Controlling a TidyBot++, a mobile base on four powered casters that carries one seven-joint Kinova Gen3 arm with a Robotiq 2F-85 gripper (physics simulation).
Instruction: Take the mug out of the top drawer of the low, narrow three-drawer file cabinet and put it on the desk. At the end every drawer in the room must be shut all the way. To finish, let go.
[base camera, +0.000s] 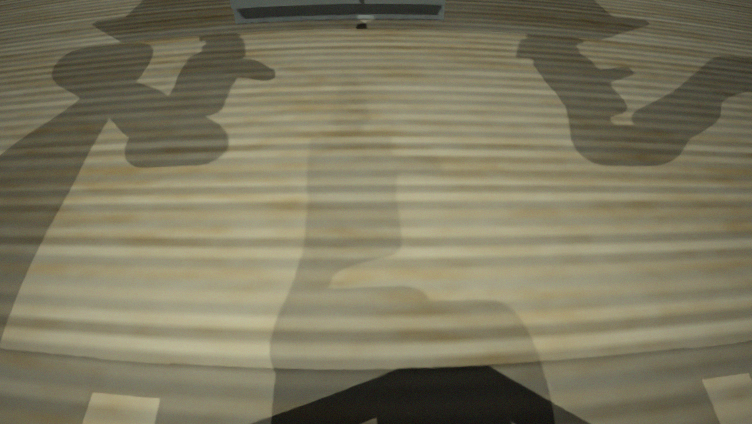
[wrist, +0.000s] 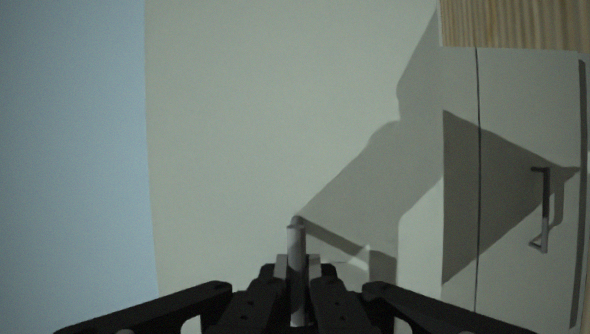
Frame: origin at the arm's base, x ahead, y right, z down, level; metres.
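Seen in the pictures: gripper, fingertip midpoint: (wrist: 298, 273).
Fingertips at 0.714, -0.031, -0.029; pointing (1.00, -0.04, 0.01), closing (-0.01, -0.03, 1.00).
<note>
Offsets run from my fingertips to a thing's top centre, as dx, dy, dz. "spot": to the spot under its first point. Level surfaces: height alone.
My gripper (wrist: 298, 273) is shut on the grey bar handle @(spot: -0.025, +0.023, +0.000) (wrist: 296, 242) of the top drawer in the wrist view. The pale drawer front @(+0.015, -0.026, -0.076) (wrist: 240, 125) stands forward of the cabinet's lower fronts, so the drawer is partly open. The file cabinet (wrist: 520, 95) (base camera: 294, 2) shows at the right of the wrist view, and its bottom part shows at the top of the base view. The inside of the drawer is hidden. The mug and the desk do not show.
A lower drawer's handle @(spot: +0.224, -0.015, +0.308) (wrist: 546, 200) sticks out at the right of the wrist view. A plain light-blue surface (wrist: 70, 150) lies past the drawer front's edge. The striped wooden floor @(dz +0.426) (base camera: 473, 210) (wrist: 510, 22) carries large shadows in the base view.
</note>
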